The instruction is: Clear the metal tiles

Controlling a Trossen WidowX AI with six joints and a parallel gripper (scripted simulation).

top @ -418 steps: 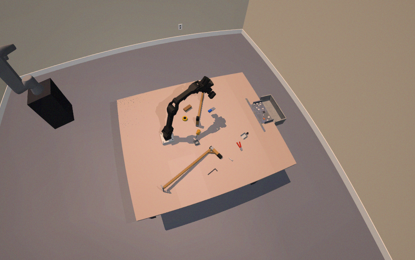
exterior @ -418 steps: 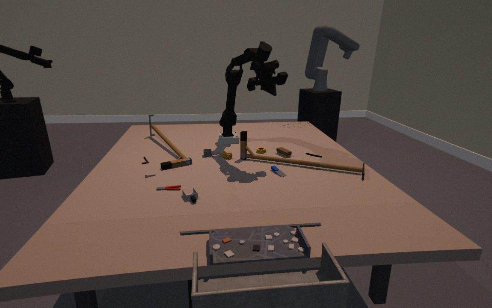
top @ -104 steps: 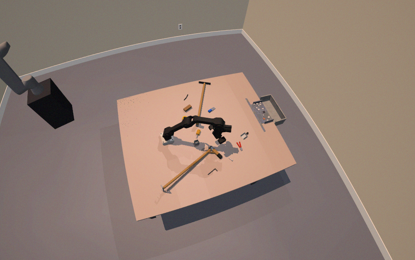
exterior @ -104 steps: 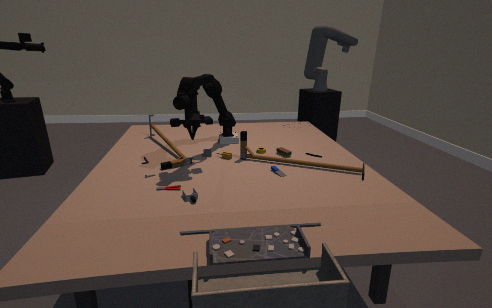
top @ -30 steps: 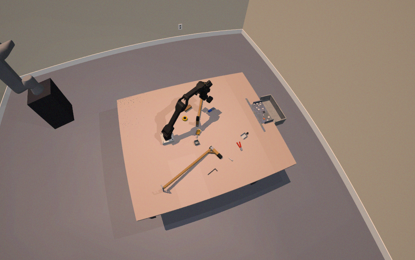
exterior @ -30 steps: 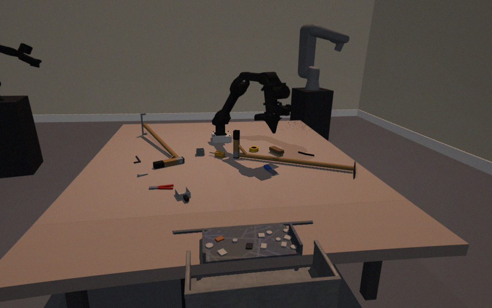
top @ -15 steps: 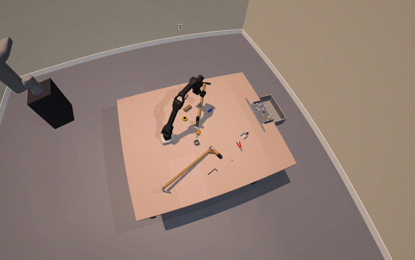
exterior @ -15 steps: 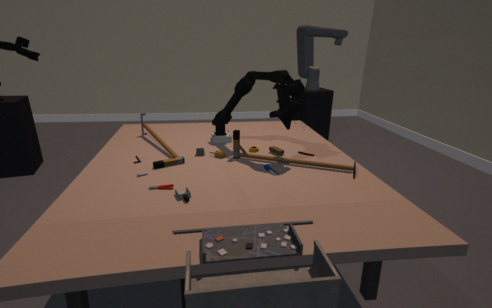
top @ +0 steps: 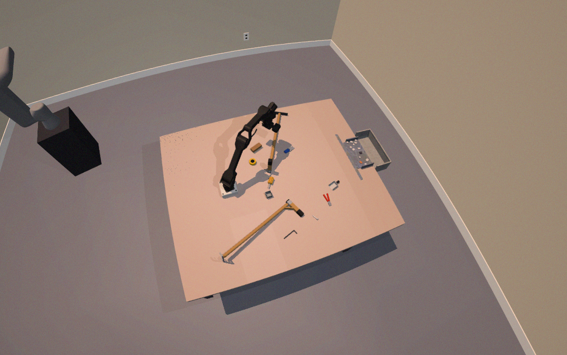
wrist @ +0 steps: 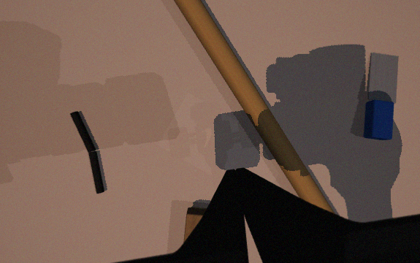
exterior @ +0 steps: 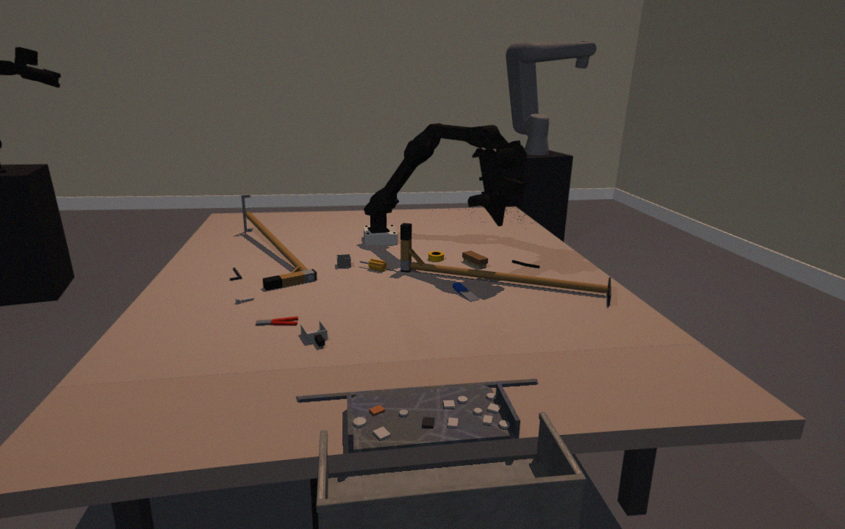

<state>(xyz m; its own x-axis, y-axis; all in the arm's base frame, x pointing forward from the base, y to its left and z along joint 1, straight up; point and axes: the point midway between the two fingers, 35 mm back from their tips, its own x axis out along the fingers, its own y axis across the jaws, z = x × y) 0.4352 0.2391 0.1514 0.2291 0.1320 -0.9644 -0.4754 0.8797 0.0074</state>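
Right now the long scraper is 9 cm below my gripper tip, 5 cm ahead of it and 2 cm to the right of it. From my gripper tip the other things lie so: yellow tape roll: 20 cm behind, 14 cm below, 12 cm to the right; then blue-handled putty knife: 15 cm to the right, 15 cm below, 10 cm ahead; then wood block: 14 cm below, 12 cm behind, 2 cm to the right.
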